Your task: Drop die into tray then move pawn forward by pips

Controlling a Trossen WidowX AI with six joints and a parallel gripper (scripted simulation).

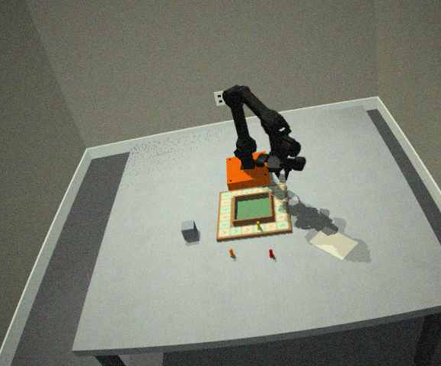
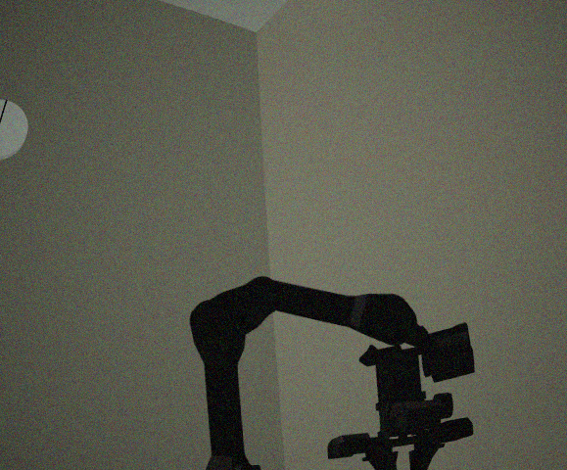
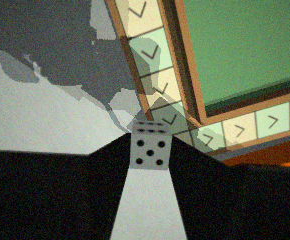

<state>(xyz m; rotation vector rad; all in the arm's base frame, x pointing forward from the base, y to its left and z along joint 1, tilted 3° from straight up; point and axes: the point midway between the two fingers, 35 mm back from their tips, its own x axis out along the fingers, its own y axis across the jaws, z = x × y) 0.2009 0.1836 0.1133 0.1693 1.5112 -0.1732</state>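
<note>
Now: the yellow pawn 17 cm ahead of my gripper tip, 9 cm to the right of it and 9 cm below it. Round my gripper tip: green tray (6 cm ahead, 13 cm to the right, 11 cm below); then red pawn (30 cm ahead, 3 cm to the right, 10 cm below); then white die (right at my gripper tip).
</note>
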